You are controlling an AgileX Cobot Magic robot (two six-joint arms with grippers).
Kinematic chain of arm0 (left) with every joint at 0, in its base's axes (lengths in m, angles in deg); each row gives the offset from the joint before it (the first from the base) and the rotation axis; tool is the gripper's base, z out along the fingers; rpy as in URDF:
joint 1: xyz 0 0 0.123 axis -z
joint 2: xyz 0 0 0 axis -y
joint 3: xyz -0.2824 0 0.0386 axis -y
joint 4: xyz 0.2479 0 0.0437 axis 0.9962 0 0.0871
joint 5: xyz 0 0 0 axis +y
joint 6: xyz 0.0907 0 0.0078 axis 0.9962 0 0.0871
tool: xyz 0 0 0 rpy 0 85 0
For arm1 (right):
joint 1: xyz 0 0 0.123 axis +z
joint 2: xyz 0 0 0 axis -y
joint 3: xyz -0.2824 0 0.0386 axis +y
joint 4: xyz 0.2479 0 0.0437 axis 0.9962 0 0.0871
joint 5: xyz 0 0 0 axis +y
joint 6: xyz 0.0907 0 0.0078 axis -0.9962 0 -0.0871
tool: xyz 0 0 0 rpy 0 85 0
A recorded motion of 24 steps. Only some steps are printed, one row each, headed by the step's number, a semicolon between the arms.
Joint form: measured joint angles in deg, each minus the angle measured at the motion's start. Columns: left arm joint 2, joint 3, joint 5, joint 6, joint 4, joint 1; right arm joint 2, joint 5, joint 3, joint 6, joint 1, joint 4.
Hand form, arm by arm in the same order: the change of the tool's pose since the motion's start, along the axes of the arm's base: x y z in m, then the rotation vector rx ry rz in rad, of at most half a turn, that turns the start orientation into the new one. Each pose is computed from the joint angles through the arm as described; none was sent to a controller.
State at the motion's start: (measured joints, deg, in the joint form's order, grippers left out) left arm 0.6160 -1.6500 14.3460 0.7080 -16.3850 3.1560; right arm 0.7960 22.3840 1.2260 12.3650 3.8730 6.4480
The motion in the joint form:
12: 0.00 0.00 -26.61 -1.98 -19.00 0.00; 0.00 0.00 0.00 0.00 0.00 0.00
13: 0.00 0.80 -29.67 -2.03 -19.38 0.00; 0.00 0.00 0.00 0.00 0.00 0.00
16: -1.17 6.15 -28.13 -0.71 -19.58 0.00; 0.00 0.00 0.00 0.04 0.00 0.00
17: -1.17 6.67 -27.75 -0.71 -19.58 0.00; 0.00 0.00 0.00 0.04 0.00 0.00
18: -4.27 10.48 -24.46 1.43 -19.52 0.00; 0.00 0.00 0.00 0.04 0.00 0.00
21: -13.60 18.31 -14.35 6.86 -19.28 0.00; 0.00 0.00 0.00 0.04 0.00 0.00
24: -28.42 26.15 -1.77 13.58 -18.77 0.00; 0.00 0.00 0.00 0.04 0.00 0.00
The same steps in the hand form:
12: -0.0008 0.0176 0.0374 -0.3963 -0.3986 0.1790; 0.0000 0.0000 0.0000 0.0000 0.0000 0.0000
13: -0.0030 0.0206 0.0457 -0.4089 -0.4598 0.2002; 0.0000 0.0000 0.0000 0.0000 0.0000 0.0000
16: -0.0073 0.0195 0.0738 -0.3994 -0.5073 0.1780; 0.0000 0.0000 0.0000 -0.0007 -0.0001 0.0002
17: -0.0079 0.0192 0.0763 -0.4004 -0.5102 0.1734; 0.0000 0.0000 0.0000 -0.0007 -0.0001 0.0002
18: -0.0049 0.0160 0.0917 -0.3591 -0.4733 0.1490; 0.0000 0.0000 0.0000 -0.0007 -0.0001 0.0002
21: 0.0131 0.0056 0.1150 -0.2423 -0.3006 0.0722; 0.0000 0.0000 0.0000 -0.0007 -0.0001 0.0002
24: 0.0518 -0.0080 0.1224 -0.0956 -0.0067 -0.0410; 0.0000 0.0000 0.0000 -0.0007 -0.0001 0.0002

